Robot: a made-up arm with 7 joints. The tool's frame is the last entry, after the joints.
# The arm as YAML. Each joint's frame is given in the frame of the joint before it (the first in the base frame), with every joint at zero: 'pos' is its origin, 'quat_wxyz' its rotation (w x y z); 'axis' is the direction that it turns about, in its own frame. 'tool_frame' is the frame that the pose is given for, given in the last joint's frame.
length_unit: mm
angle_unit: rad
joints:
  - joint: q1
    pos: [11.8, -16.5, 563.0]
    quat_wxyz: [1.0, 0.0, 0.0, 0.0]
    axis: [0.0, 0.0, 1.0]
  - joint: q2
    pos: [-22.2, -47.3, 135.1]
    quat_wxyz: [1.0, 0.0, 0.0, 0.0]
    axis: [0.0, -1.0, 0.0]
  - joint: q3
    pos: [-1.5, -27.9, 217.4]
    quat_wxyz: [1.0, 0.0, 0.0, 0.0]
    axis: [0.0, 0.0, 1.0]
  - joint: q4
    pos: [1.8, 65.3, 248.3]
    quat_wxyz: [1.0, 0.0, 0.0, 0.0]
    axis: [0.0, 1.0, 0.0]
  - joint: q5
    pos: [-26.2, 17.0, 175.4]
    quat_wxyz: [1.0, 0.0, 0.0, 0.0]
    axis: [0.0, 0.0, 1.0]
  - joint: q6
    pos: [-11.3, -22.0, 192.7]
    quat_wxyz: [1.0, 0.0, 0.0, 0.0]
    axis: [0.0, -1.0, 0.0]
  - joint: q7
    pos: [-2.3, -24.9, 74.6]
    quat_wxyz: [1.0, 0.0, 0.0, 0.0]
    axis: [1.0, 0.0, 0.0]
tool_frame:
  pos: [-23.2, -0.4, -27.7]
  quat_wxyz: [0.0, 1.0, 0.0, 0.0]
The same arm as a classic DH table. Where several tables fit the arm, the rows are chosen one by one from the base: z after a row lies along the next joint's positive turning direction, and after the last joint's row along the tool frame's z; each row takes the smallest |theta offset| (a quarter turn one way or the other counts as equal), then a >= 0, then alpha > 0; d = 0 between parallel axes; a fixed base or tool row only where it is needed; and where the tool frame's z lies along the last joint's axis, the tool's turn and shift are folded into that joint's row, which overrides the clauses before.
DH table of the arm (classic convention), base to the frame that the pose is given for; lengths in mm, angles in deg. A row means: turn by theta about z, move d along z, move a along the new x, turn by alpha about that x. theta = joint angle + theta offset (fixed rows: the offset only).
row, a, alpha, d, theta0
base (fixed), 20.3, 0, 0, -54.43
q1, -22.2, 90, 698.1, 54.43
q2, -1.5, -90, 75.2, 0
q3, 1.8, -90, 465.7, 0
q4, -26.2, 90, 82.3, 0
q5, -11.3, 90, 368.1, 0
q6, 74.6, 90, 46.9, 90
q7, 0.4, -90, -25.5, 90
tool (fixed), 0, 0, 27.7, -90

